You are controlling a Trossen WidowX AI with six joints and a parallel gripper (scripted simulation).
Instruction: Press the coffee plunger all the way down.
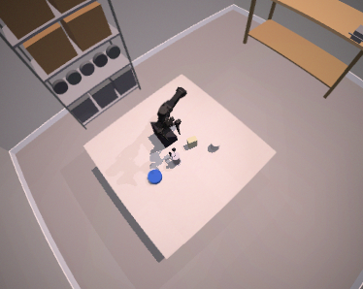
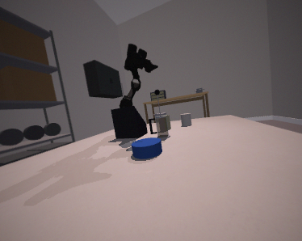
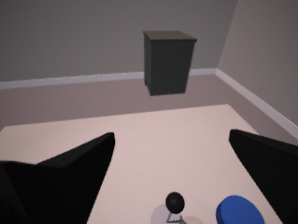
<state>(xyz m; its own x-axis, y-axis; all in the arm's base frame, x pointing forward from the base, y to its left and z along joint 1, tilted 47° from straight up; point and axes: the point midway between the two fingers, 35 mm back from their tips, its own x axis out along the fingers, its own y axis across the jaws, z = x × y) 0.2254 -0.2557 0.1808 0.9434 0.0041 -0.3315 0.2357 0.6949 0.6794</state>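
My gripper tip is 30 cm above the coffee press, 3 cm to the left of it and 2 cm past it. Also, from my gripper tip: blue disc (41 cm below, 26 cm to the right, 2 cm behind).
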